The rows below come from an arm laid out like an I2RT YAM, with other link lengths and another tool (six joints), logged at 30 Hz.
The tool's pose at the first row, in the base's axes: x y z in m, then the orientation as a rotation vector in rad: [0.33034, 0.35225, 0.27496, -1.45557, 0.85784, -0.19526]
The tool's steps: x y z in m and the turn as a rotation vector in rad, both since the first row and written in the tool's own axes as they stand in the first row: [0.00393, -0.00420, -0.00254, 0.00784, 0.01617, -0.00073]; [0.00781, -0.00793, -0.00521, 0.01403, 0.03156, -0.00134]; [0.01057, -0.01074, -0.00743, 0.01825, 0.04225, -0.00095]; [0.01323, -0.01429, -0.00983, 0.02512, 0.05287, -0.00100]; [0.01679, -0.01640, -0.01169, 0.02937, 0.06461, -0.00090]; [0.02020, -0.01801, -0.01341, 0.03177, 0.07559, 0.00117]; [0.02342, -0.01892, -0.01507, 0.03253, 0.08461, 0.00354]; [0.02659, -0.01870, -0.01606, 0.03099, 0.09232, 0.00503]
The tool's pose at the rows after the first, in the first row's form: [0.33310, 0.34723, 0.27756, -1.44874, 0.86879, -0.21098]; [0.33557, 0.34222, 0.27977, -1.44331, 0.87949, -0.22536]; [0.33719, 0.33838, 0.28152, -1.43919, 0.88750, -0.23471]; [0.33891, 0.33434, 0.28400, -1.43276, 0.89456, -0.24539]; [0.34104, 0.33041, 0.28476, -1.42866, 0.90316, -0.25575]; [0.34297, 0.32676, 0.28510, -1.42537, 0.91295, -0.26333]; [0.34454, 0.32338, 0.28487, -1.42347, 0.92173, -0.26857]; [0.34607, 0.32073, 0.28355, -1.42413, 0.92933, -0.27260]
